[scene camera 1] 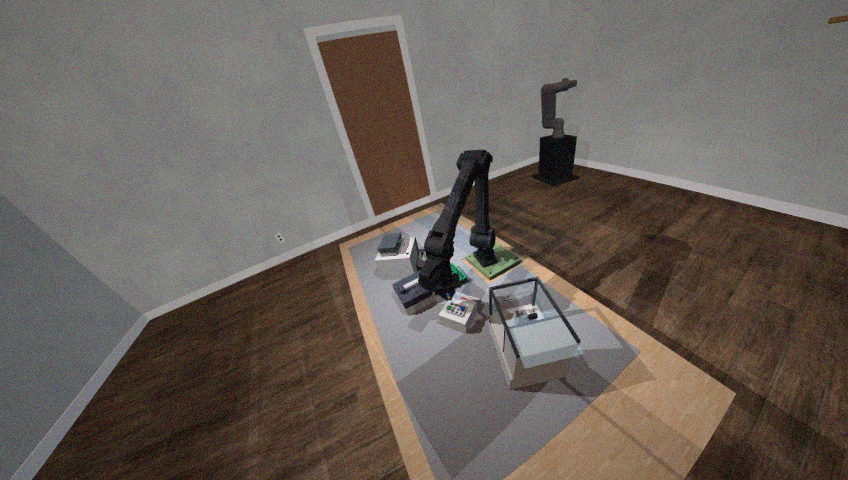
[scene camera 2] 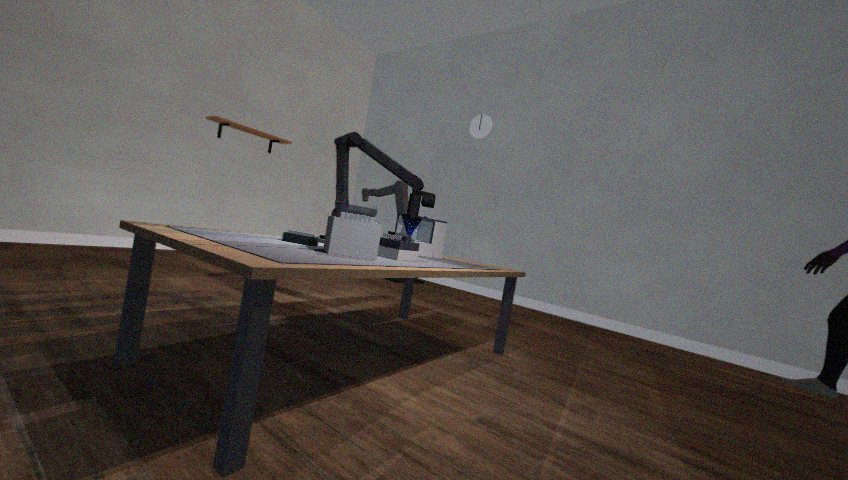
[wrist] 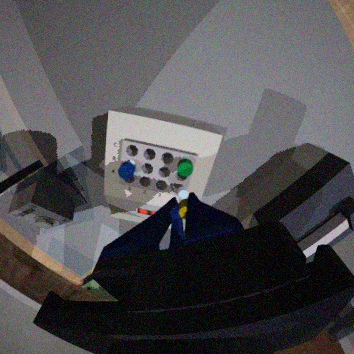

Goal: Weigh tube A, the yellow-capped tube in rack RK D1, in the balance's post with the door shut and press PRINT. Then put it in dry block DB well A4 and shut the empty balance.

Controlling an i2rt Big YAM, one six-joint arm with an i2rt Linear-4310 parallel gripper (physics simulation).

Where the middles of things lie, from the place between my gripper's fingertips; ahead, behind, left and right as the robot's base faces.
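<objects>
Position of my gripper relative to the balance [scene camera 2: 430, 233]: 240 mm to the right of it, 180 mm past it.
</objects>
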